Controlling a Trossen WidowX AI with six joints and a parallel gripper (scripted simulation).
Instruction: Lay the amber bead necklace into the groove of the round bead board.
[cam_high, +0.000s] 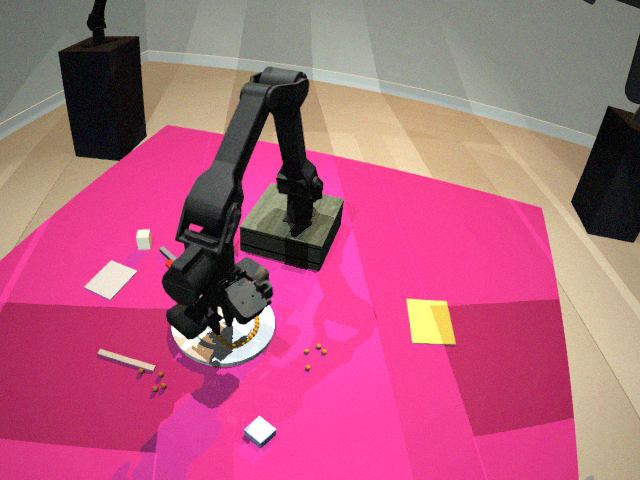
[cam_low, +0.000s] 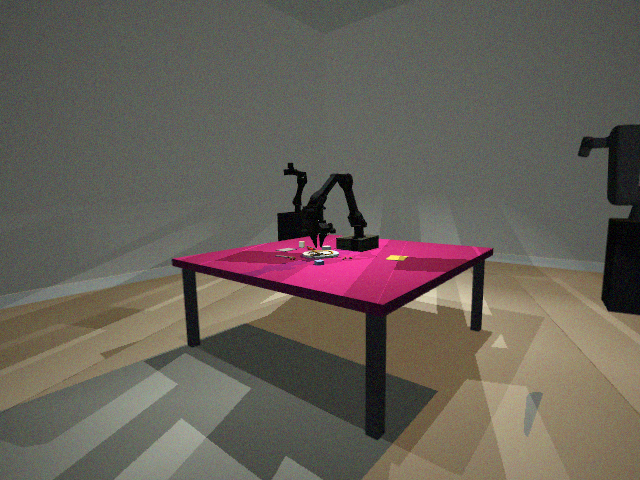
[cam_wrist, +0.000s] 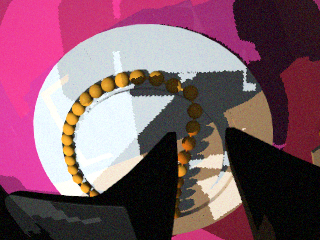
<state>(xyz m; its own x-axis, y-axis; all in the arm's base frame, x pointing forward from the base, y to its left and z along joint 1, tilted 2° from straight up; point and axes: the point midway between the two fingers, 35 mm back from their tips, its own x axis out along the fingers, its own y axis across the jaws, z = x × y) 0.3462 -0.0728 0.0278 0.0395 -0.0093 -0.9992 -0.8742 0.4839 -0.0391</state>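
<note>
The round bead board lies 5 cm behind my gripper tip, 2 cm to the right of it and 4 cm below it. The rest, counted from my gripper tip: white block (20 cm behind, 7 cm to the right, 4 cm below); blue block (16 cm ahead, 10 cm to the left, 4 cm below); white strip (8 cm ahead, 17 cm to the right, 5 cm below).
</note>
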